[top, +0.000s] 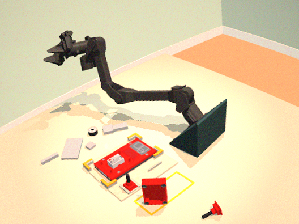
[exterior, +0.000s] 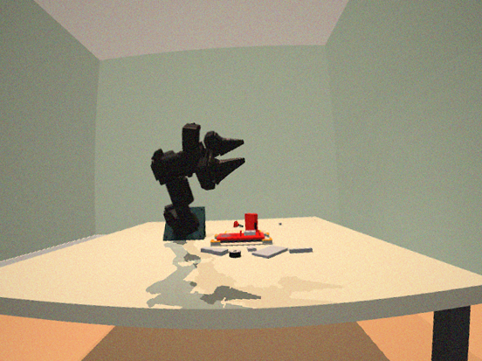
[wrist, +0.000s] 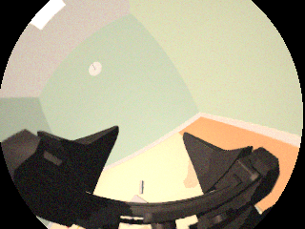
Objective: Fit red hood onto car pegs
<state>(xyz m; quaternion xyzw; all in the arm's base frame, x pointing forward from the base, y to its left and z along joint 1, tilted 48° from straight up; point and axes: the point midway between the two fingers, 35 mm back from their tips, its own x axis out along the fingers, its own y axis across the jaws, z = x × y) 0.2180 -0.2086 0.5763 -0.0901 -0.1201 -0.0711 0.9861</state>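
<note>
The red hood lies 66 cm to the left of my gripper tip, 26 cm below it and 13 cm ahead of it. Also, from my gripper tip: black wheel: 30 cm below, 23 cm to the left, 1 cm behind; then grey engine block: 45 cm to the left, 29 cm below, 9 cm ahead.
</note>
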